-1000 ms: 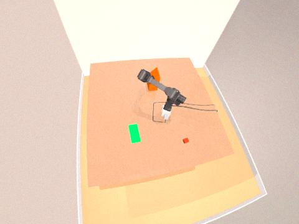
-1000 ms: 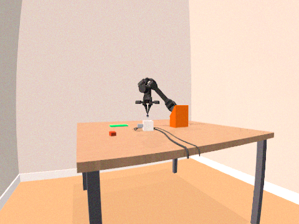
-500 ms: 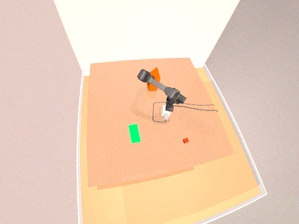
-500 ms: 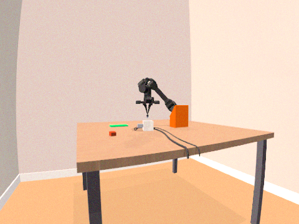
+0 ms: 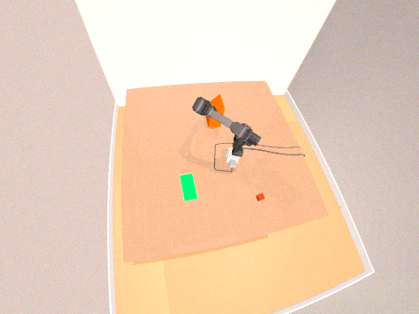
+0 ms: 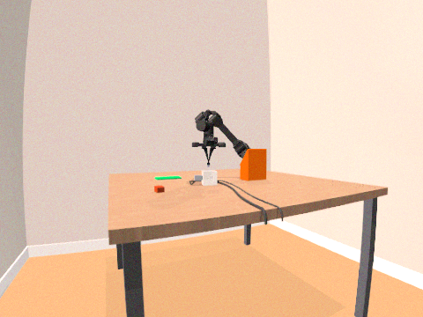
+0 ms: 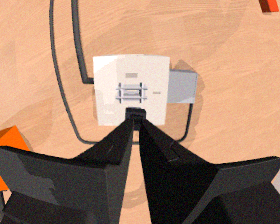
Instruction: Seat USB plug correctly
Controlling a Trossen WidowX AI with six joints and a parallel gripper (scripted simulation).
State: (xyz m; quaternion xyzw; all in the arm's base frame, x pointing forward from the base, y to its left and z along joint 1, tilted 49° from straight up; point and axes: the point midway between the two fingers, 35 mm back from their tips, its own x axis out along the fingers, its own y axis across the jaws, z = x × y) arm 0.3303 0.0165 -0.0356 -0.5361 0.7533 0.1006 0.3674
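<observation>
My gripper tip is now 20 mm above the dark USB plug. Round my gripper tip: USB socket (10 mm to the left, 70 mm below); then flat green strip (120 mm ahead, 330 mm to the right, 130 mm below).
</observation>
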